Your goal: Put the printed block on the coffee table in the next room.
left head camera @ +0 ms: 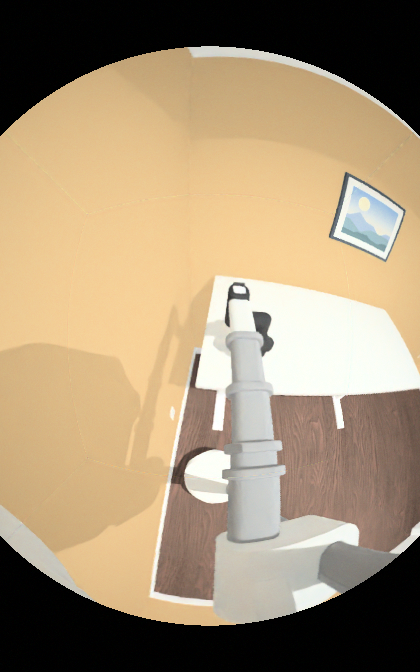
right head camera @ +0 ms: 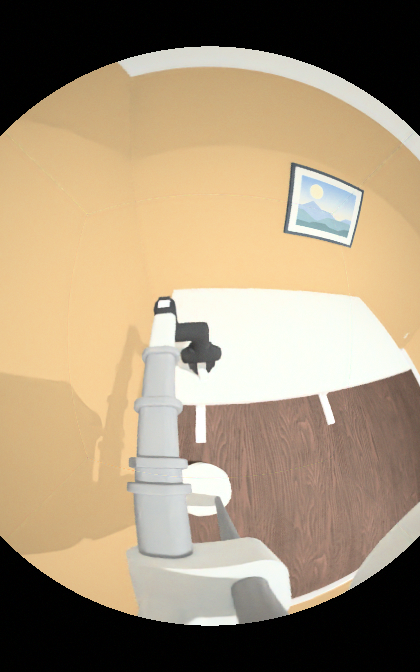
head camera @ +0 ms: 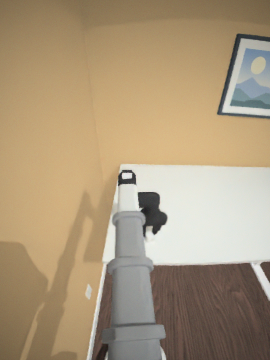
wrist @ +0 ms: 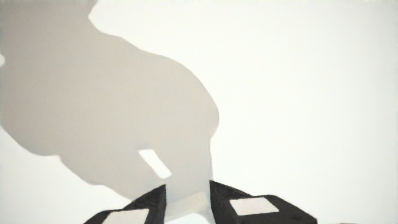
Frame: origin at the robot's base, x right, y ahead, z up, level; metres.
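Seen in the pictures: gripper, between the fingertips: (head camera: pixel 148 235) (wrist: pixel 188 198).
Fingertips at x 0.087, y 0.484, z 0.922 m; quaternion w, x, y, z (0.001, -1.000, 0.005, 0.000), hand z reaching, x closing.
Note:
A point is followed by its place in that frame.
The printed block (head camera: pixel 149 233) @(x 0.089, y 0.473, z 0.951 m) (right head camera: pixel 201 368) (wrist: pixel 187 207) @(x 0.086, y 0.486, z 0.944 m) is small and whitish. It sits between the two dark fingers, at the bottom edge of the wrist view, where part of it is cut off. My gripper (head camera: pixel 151 234) @(x 0.087, y 0.485, z 0.922 m) (right head camera: pixel 202 371) (wrist: pixel 188 198) @(x 0.087, y 0.485, z 0.922 m) is shut on the block, with a finger on each side, over the left end of a white table (head camera: pixel 215 215) @(x 0.460, y 0.569, z 0.922 m) (left head camera: pixel 320 345) (right head camera: pixel 280 345). Whether the block touches the table top cannot be told. The arm hides the fingertips in the left head view. The coffee table does not show.
The table stands against the back wall and near the left wall (head camera: pixel 45 150) @(x -0.276, y 0.566, z 1.318 m). A round white object (left head camera: pixel 205 475) (right head camera: pixel 210 487) is on the dark wood floor (left head camera: pixel 350 465) (right head camera: pixel 300 475) beneath the extended arm (head camera: pixel 131 285) @(x 0.000, y 0.179, z 1.259 m). A framed picture (head camera: pixel 252 80) @(x 0.793, y 1.074, z 1.538 m) hangs above the table.

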